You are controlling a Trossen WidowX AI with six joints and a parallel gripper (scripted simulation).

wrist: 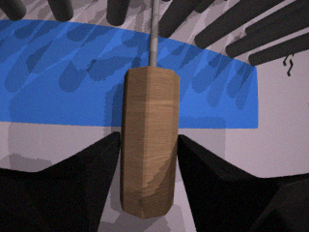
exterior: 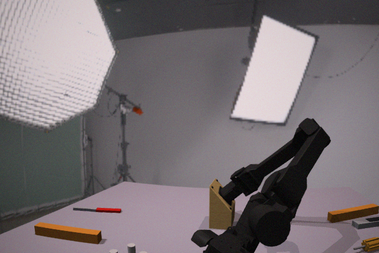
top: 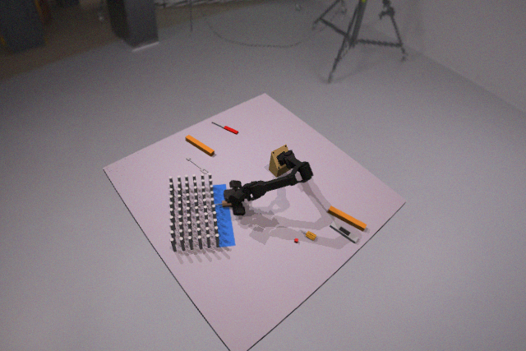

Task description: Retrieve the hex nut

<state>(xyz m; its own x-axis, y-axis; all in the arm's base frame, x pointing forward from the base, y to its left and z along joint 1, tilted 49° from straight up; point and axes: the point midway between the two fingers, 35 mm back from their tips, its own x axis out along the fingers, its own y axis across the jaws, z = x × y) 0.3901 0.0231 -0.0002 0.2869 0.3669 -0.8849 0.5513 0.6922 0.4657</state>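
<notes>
My gripper tip is 70 mm short of the blue taped strip, 20 mm to the right of it and 20 mm above it. Round my gripper tip: red cube: 390 mm to the left, 110 mm behind, 10 mm below; then small yellow tool: 410 mm to the left, 180 mm behind; then hook tool: 90 mm ahead, 60 mm to the right.
</notes>
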